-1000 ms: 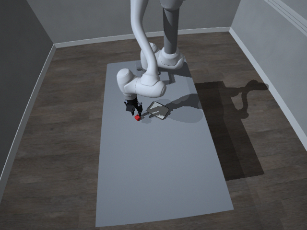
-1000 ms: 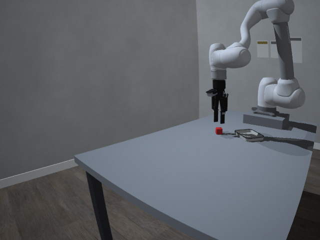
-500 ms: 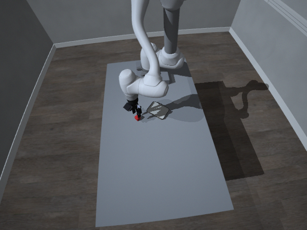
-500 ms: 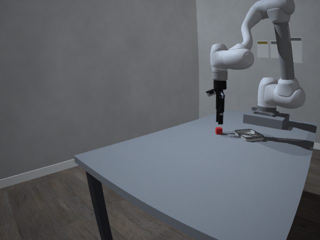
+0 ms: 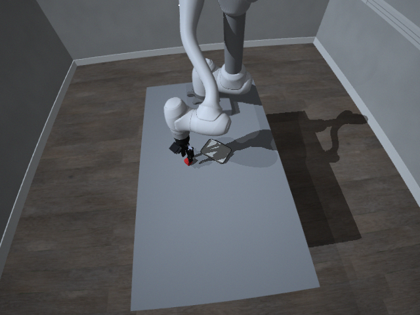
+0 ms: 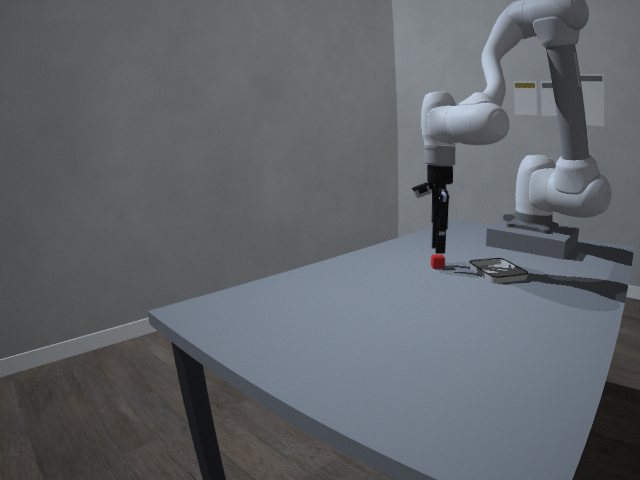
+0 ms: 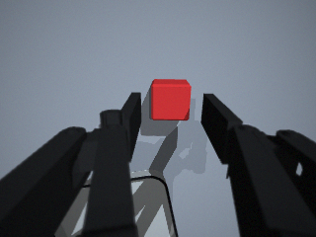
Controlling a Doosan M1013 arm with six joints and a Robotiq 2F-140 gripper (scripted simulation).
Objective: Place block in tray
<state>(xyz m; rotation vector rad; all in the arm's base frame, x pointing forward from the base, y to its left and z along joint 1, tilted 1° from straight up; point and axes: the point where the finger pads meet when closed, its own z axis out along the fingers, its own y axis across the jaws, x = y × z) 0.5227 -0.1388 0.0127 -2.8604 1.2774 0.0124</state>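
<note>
The red block is 60 mm below my hand. The rest, counted from my hand: white tray 60 mm behind, 180 mm to the left, 70 mm below.
</note>
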